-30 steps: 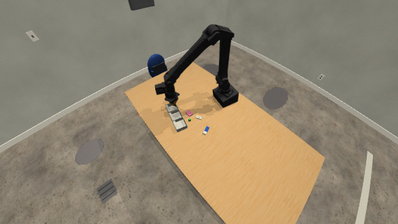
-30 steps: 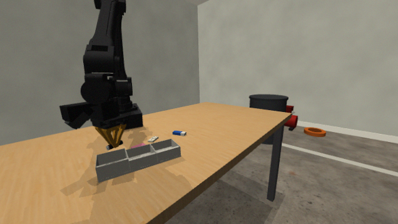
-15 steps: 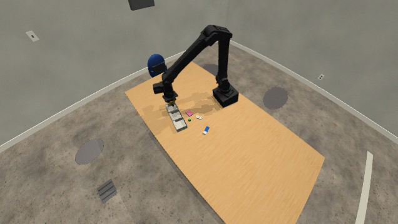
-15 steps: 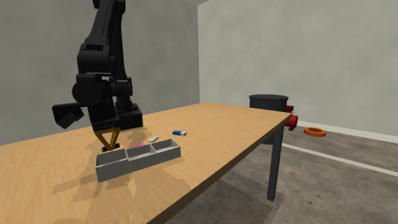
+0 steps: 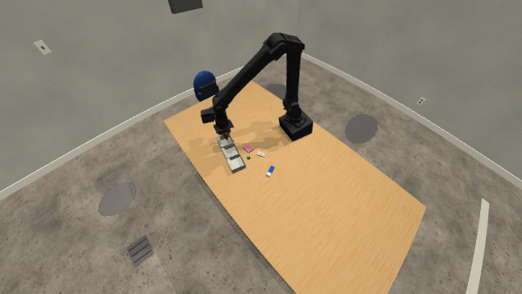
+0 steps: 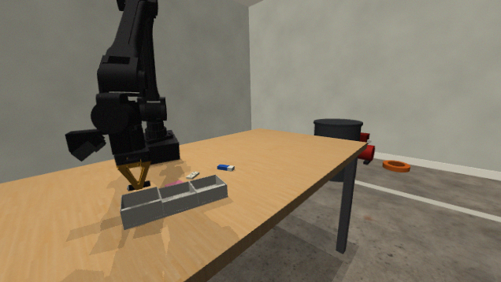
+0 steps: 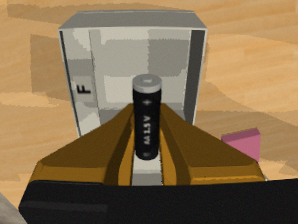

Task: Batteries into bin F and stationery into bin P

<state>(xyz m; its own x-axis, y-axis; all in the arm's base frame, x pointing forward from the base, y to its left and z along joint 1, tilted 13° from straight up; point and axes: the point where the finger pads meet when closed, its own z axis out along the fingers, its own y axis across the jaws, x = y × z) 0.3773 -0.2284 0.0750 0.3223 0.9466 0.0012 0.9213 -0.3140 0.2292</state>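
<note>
My gripper is now 30 mm past the blue-and-white eraser, 330 mm to the right of it and 70 mm above it. From my hand the other things lie so: bin rack 40 mm ahead, 80 mm to the left, 50 mm below; then black battery right at my hand; then pink eraser block 60 mm behind, 120 mm to the left, 70 mm below.
</note>
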